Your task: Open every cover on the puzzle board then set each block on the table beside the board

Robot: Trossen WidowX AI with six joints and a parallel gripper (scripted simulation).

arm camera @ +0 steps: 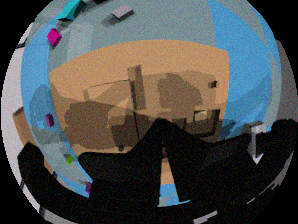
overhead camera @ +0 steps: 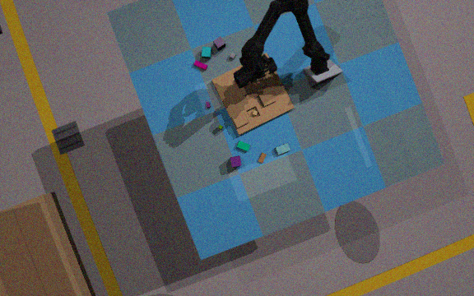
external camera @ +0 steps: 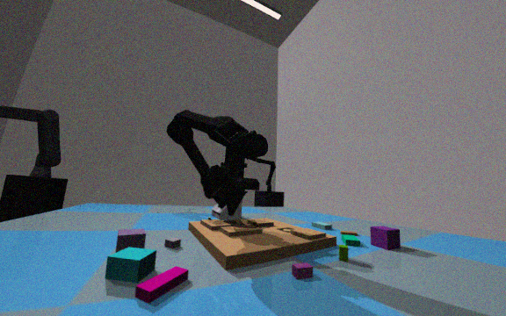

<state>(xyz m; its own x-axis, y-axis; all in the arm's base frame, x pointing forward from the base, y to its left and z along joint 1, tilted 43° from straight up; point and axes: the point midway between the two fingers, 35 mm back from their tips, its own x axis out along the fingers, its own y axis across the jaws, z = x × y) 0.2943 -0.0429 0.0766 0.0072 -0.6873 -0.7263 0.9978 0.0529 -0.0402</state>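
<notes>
Now: gripper tip 5 cm short of the grey block, 15 cm to the left of it and 5 cm above it. The rest, counted from my gripper tip: magenta block 25 cm ahead, 3 cm to the left, 5 cm below; magenta bar 21 cm ahead, 17 cm to the right, 5 cm below; teal cube 16 cm ahead, 21 cm to the right, 4 cm below.
</notes>
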